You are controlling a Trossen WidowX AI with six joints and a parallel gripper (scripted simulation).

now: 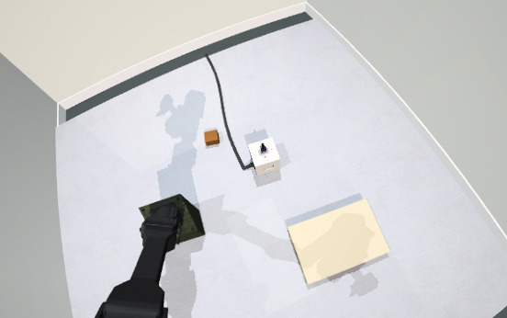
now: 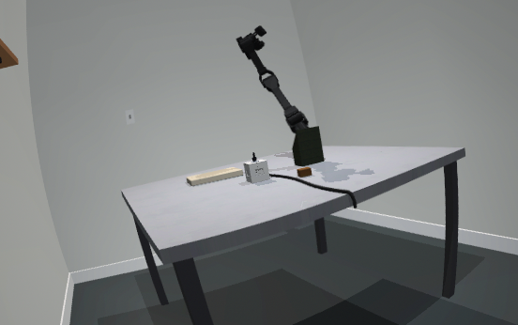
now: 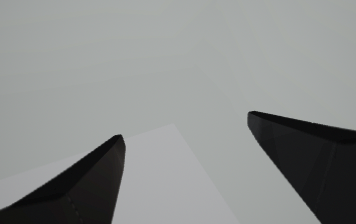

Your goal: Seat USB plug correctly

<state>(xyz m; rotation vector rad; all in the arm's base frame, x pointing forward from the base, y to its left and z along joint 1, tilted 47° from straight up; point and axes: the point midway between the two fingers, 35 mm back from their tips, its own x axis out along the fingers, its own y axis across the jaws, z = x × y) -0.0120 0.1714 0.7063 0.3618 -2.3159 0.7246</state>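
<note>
The black USB plug is 660 mm below my gripper tip, 530 mm to the left of it and 340 mm ahead of it. Also, from my gripper tip: brown block (740 mm below, 670 mm to the left, 200 mm ahead); flat beige board (740 mm below, 450 mm ahead, 220 mm to the left).
</note>
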